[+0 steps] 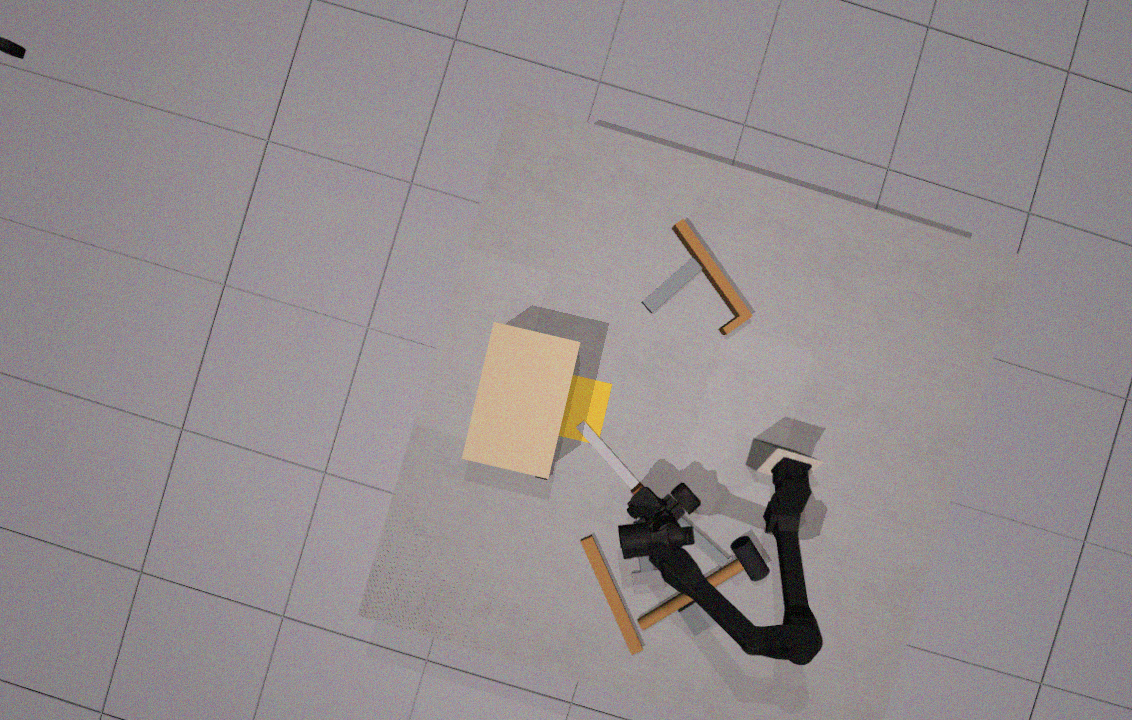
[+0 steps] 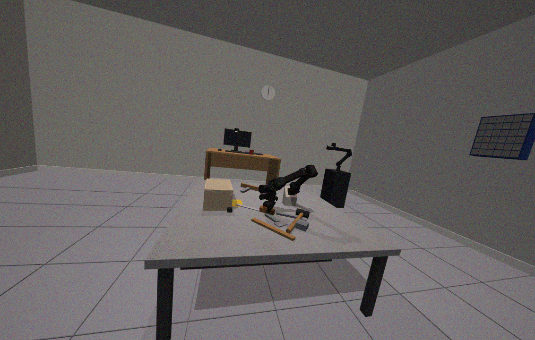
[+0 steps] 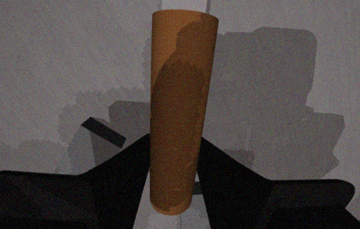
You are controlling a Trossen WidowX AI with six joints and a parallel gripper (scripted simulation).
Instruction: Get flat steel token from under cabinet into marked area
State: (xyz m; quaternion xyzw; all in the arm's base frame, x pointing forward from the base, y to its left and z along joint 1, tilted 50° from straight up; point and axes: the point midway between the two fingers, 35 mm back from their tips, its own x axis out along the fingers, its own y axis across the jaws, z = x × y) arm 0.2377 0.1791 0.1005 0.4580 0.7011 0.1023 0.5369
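My gripper tip is 10 mm past the grey l-shaped bracket and 130 mm to the right of it. From my gripper tip the other things lie so: grey block: 160 mm behind, 210 mm to the left, 10 mm above; wooden stick: 40 mm ahead, 230 mm to the left; grey steel token: 290 mm ahead, 140 mm to the right.
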